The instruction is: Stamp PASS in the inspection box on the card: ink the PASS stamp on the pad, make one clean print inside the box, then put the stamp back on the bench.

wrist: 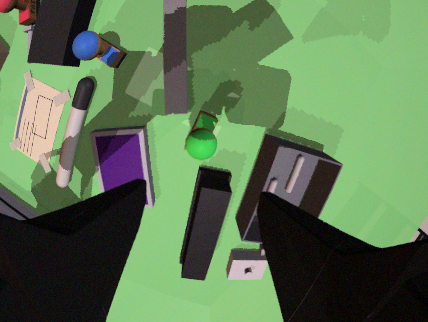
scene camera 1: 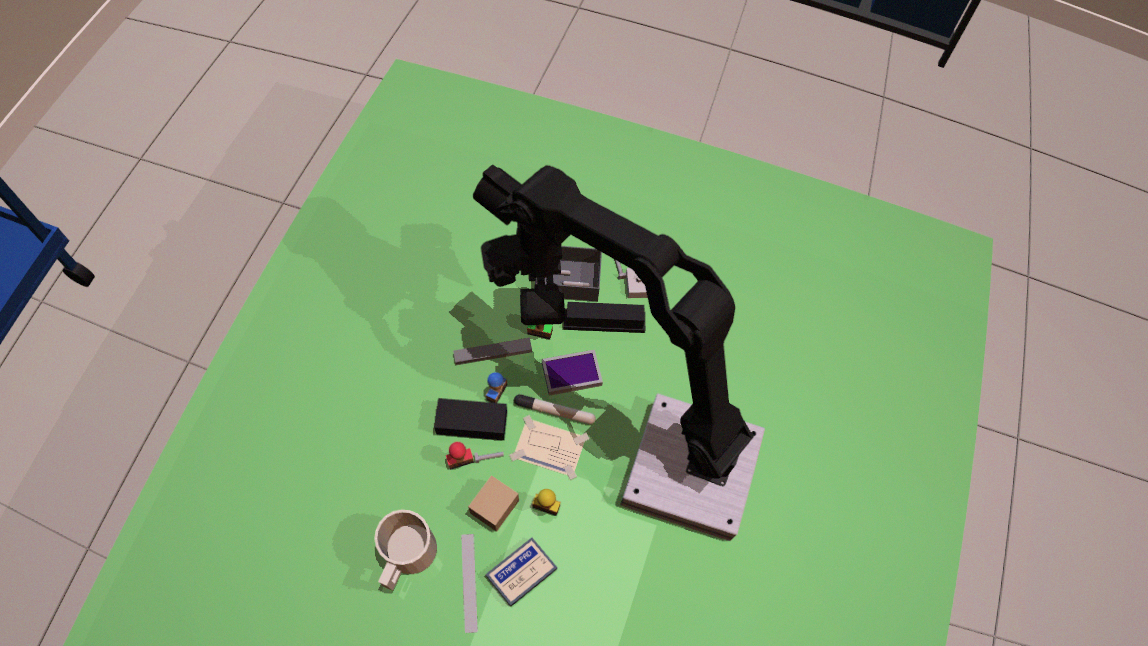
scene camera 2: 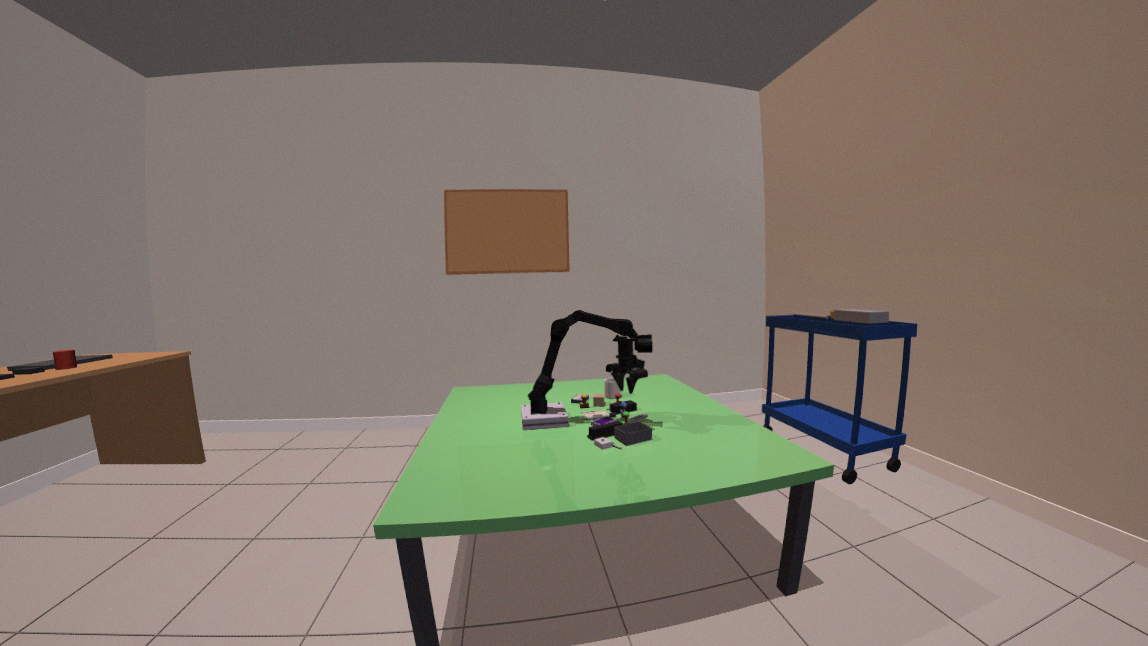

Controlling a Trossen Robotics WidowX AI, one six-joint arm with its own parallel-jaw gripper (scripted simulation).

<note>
The pictures show: my gripper, a green-knobbed PASS stamp, a marker, a mug, a blue stamp, a brown block and a dark tray.
My gripper is seen too in the wrist view and in scene camera 2.
</note>
